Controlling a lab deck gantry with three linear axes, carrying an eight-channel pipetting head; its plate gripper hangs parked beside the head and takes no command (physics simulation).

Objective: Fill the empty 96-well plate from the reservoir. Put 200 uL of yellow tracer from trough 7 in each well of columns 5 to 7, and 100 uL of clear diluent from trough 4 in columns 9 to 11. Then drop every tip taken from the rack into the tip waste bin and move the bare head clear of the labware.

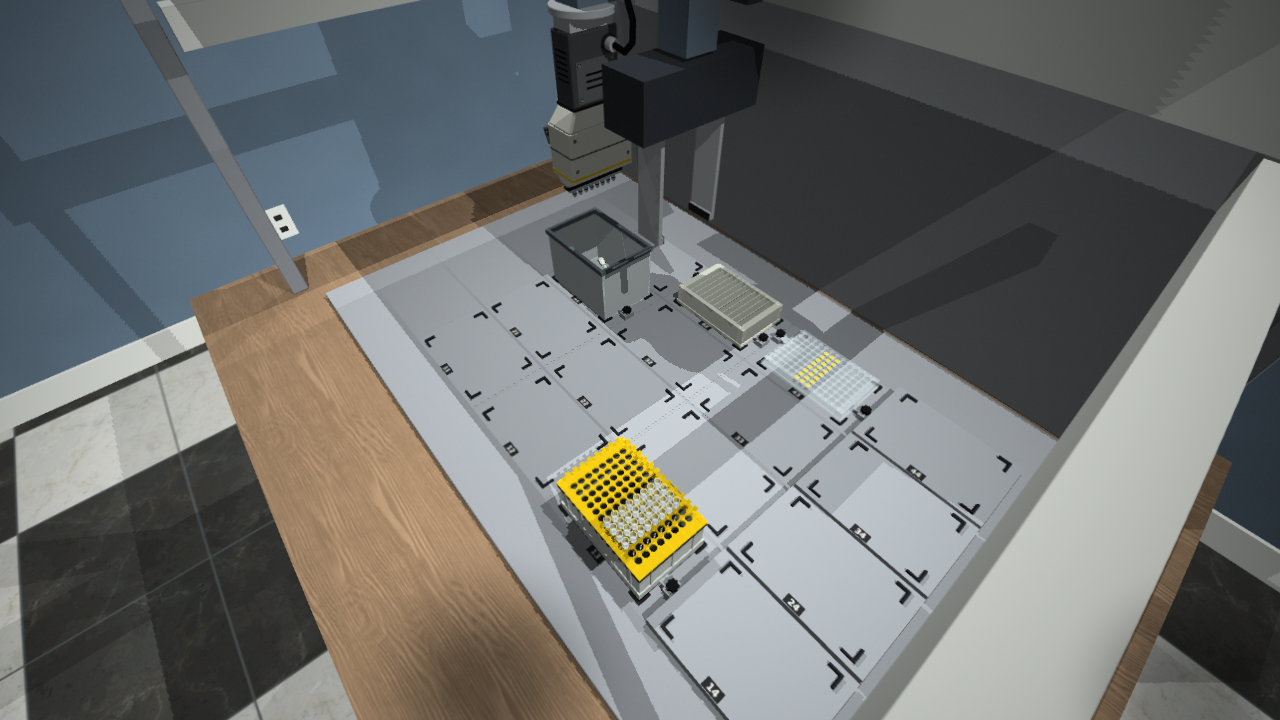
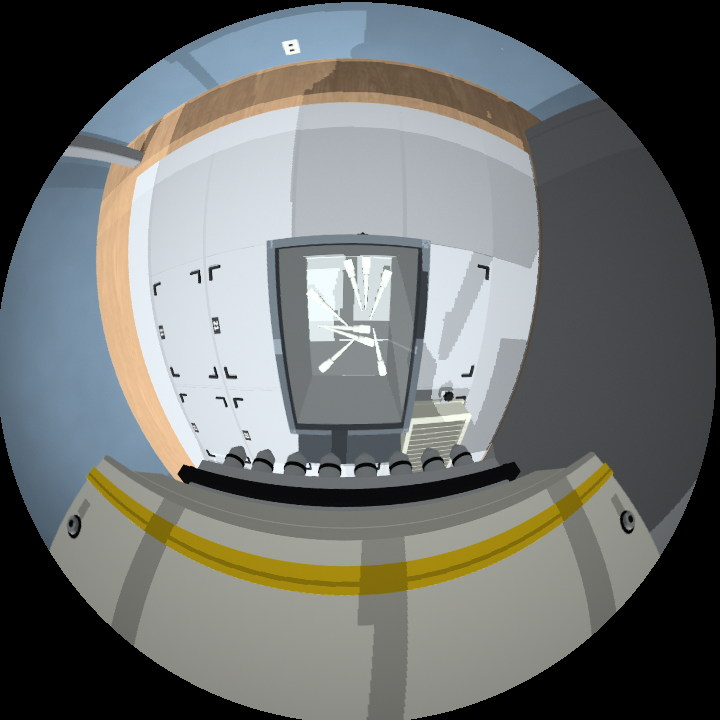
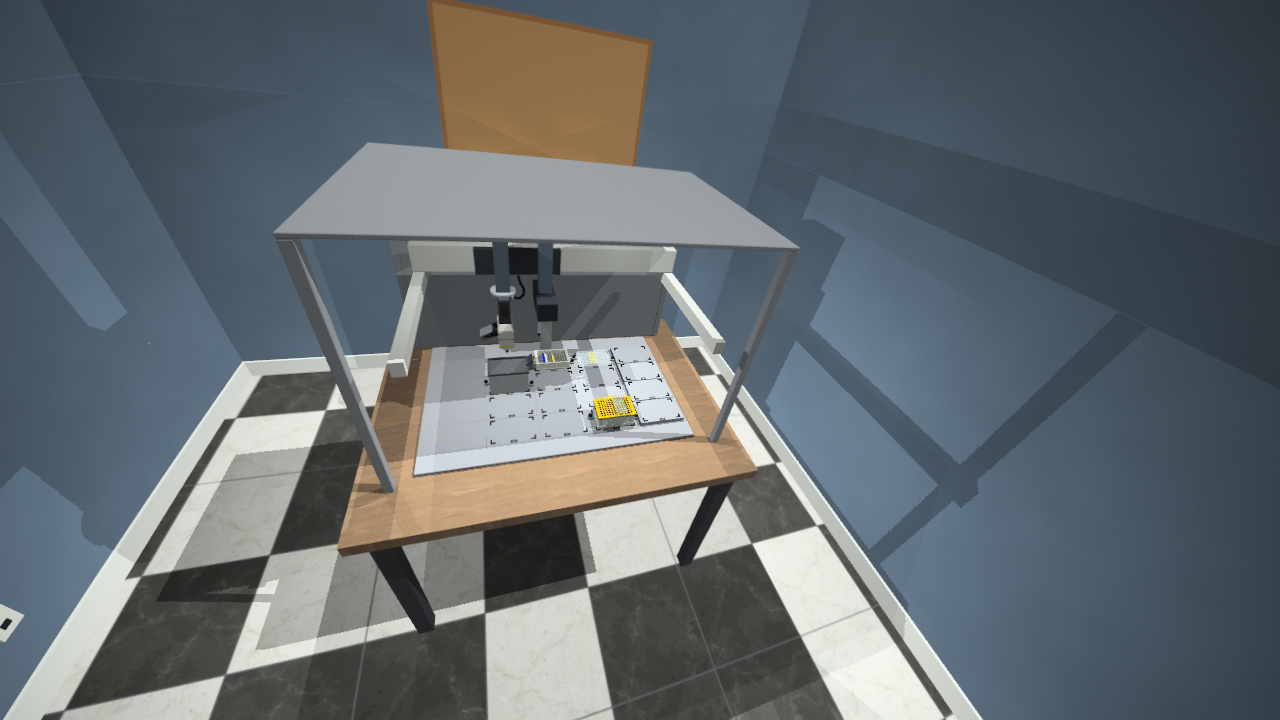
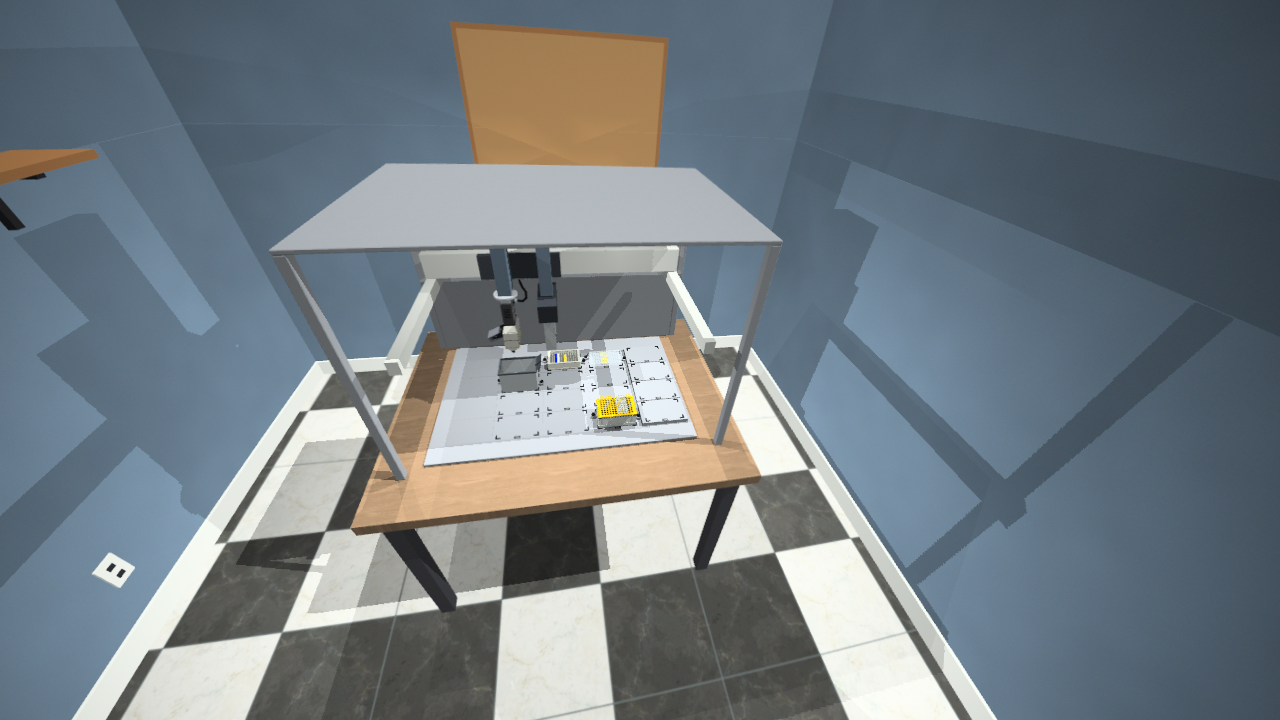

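Note:
The pipetting head (image 1: 586, 147) (image 2: 282, 644) hangs behind and above the grey tip waste bin (image 1: 631, 291) (image 2: 273, 302) (image 3: 508, 372) (image 4: 520, 377). Its nozzles (image 2: 329, 464) carry no tips. Several white tips (image 2: 366, 272) lie crossed in the bin. The clear 96-well plate (image 1: 850, 394) shows three yellow columns (image 1: 818, 368); clear liquid cannot be made out. The cream reservoir (image 1: 711, 323) (image 2: 443, 409) stands between bin and plate. The yellow tip rack (image 1: 640, 571) at the front holds clear tips in a middle band, with empty holes either side. The parked plate gripper (image 1: 680, 225) is open and empty.
Black knobs (image 1: 626, 310) (image 2: 448, 396) stand beside the labware on the grey deck (image 1: 510, 402). Grey posts (image 1: 219, 147) (image 3: 344, 376) (image 4: 344, 376) hold the cover (image 3: 537, 197) (image 4: 537, 205) above. A dark panel (image 1: 850, 170) rises behind the deck.

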